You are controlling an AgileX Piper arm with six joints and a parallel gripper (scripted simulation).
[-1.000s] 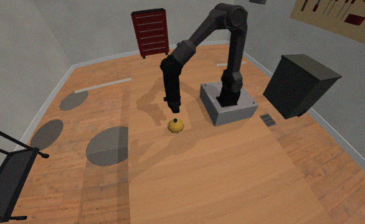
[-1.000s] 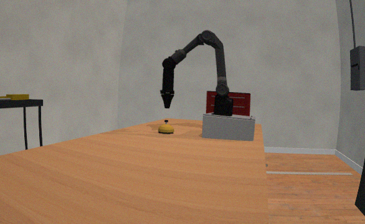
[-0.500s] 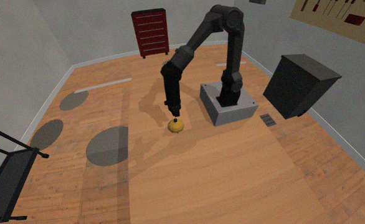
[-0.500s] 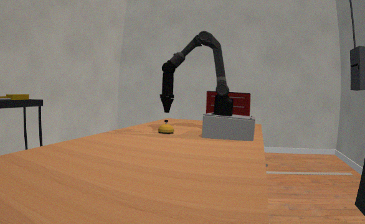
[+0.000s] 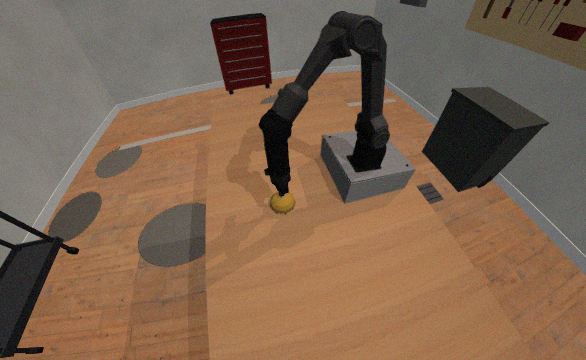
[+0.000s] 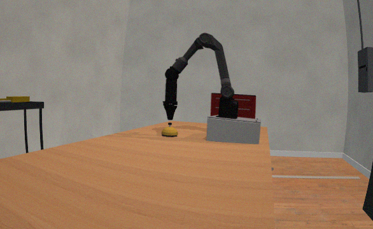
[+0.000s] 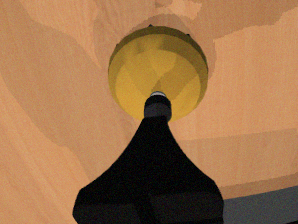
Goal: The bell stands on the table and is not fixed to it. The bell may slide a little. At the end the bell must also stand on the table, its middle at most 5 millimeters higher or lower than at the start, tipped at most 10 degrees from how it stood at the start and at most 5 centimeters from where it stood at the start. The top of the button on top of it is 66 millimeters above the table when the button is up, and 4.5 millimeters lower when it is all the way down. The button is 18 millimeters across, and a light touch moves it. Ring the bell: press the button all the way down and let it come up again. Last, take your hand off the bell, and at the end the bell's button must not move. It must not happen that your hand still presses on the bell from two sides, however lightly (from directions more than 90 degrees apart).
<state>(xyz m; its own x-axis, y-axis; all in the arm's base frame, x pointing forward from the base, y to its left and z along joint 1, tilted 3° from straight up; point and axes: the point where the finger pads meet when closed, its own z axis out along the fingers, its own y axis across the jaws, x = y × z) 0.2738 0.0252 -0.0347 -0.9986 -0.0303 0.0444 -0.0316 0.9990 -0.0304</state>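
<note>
The button is 30 mm below my hand. Also, from my hand: bell (50 mm below).
</note>
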